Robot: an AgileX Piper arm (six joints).
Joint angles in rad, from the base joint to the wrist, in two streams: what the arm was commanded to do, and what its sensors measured. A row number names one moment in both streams.
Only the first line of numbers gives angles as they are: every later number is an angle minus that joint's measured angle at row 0.
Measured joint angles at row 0:
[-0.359, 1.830, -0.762, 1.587, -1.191, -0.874]
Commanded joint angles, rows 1 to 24:
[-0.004, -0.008, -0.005, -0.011, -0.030, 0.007]
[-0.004, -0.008, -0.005, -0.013, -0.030, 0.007]
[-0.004, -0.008, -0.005, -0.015, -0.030, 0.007]
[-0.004, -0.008, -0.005, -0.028, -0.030, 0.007]
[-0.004, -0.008, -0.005, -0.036, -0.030, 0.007]
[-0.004, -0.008, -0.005, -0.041, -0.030, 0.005]
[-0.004, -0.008, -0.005, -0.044, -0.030, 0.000]
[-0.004, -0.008, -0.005, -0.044, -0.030, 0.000]
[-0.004, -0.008, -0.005, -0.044, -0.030, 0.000]
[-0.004, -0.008, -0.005, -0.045, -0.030, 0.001]
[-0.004, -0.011, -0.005, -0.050, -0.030, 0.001]
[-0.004, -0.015, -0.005, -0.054, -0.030, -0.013]
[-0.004, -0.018, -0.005, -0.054, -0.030, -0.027]
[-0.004, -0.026, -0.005, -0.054, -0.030, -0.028]
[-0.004, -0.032, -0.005, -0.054, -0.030, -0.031]
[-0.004, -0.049, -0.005, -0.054, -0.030, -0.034]
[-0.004, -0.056, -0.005, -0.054, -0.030, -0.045]
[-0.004, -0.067, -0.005, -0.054, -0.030, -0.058]
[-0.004, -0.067, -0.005, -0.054, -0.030, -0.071]
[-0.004, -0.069, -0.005, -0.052, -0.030, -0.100]
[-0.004, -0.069, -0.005, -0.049, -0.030, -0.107]
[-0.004, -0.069, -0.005, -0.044, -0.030, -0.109]
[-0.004, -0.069, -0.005, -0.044, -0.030, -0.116]
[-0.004, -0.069, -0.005, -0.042, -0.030, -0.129]
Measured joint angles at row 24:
[0.000, -0.057, -0.002, -0.046, 0.004, -0.091]
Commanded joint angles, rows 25 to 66:
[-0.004, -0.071, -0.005, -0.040, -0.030, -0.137]
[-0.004, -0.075, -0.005, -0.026, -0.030, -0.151]
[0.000, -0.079, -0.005, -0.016, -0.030, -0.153]
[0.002, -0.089, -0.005, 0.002, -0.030, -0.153]
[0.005, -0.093, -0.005, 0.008, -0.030, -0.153]
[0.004, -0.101, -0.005, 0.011, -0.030, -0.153]
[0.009, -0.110, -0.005, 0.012, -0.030, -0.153]
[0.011, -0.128, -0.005, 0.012, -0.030, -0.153]
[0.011, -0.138, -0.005, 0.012, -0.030, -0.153]
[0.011, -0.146, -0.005, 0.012, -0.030, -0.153]
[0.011, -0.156, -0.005, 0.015, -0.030, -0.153]
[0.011, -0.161, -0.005, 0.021, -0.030, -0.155]
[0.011, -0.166, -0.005, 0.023, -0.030, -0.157]
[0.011, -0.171, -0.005, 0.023, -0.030, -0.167]
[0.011, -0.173, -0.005, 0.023, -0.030, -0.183]
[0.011, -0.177, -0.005, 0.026, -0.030, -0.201]
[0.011, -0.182, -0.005, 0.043, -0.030, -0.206]
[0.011, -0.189, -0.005, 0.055, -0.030, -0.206]
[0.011, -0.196, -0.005, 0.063, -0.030, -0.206]
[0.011, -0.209, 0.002, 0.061, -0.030, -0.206]
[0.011, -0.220, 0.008, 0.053, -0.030, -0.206]
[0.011, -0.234, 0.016, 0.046, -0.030, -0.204]
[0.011, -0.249, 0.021, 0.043, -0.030, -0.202]
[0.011, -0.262, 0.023, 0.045, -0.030, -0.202]
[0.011, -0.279, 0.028, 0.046, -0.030, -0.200]
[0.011, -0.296, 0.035, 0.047, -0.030, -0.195]
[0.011, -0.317, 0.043, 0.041, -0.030, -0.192]
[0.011, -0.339, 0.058, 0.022, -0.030, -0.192]
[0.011, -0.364, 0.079, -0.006, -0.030, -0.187]
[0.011, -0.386, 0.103, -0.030, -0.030, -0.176]
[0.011, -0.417, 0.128, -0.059, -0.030, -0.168]
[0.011, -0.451, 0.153, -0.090, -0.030, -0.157]
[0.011, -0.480, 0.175, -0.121, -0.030, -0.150]
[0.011, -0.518, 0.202, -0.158, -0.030, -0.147]
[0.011, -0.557, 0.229, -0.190, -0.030, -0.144]
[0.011, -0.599, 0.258, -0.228, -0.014, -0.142]
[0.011, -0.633, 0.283, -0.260, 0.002, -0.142]
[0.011, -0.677, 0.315, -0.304, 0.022, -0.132]
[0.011, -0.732, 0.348, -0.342, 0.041, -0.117]
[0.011, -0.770, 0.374, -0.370, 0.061, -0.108]
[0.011, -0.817, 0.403, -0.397, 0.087, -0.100]
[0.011, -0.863, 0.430, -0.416, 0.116, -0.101]
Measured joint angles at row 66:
[0.014, -0.704, 0.331, -0.293, 0.025, -0.126]
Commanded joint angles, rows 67 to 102:
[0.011, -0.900, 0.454, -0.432, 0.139, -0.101]
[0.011, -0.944, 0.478, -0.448, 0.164, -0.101]
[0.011, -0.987, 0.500, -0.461, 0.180, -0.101]
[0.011, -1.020, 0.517, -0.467, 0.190, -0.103]
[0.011, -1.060, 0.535, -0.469, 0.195, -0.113]
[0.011, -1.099, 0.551, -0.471, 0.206, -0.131]
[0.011, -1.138, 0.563, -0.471, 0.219, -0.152]
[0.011, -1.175, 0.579, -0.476, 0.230, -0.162]
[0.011, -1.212, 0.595, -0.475, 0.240, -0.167]
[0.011, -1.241, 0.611, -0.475, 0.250, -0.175]
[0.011, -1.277, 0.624, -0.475, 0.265, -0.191]
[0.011, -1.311, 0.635, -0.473, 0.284, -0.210]
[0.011, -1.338, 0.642, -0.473, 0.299, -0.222]
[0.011, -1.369, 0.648, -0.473, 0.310, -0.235]
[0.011, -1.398, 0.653, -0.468, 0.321, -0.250]
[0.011, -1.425, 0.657, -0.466, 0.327, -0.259]
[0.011, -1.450, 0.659, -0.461, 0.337, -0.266]
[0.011, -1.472, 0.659, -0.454, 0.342, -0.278]
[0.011, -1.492, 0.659, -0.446, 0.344, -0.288]
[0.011, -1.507, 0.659, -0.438, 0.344, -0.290]
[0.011, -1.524, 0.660, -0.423, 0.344, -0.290]
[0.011, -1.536, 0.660, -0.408, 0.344, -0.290]
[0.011, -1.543, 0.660, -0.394, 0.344, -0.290]
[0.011, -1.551, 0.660, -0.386, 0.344, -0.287]
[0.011, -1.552, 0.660, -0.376, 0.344, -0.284]
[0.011, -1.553, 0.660, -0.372, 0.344, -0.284]
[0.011, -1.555, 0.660, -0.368, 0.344, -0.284]
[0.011, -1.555, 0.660, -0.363, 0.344, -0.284]
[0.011, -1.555, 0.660, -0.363, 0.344, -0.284]
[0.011, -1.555, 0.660, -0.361, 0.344, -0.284]
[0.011, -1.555, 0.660, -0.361, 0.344, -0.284]
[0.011, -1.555, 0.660, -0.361, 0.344, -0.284]
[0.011, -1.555, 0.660, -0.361, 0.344, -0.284]
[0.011, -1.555, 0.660, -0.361, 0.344, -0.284]
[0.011, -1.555, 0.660, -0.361, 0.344, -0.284]
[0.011, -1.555, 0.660, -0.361, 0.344, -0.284]
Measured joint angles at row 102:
[0.014, -1.550, 0.656, -0.361, 0.338, -0.277]
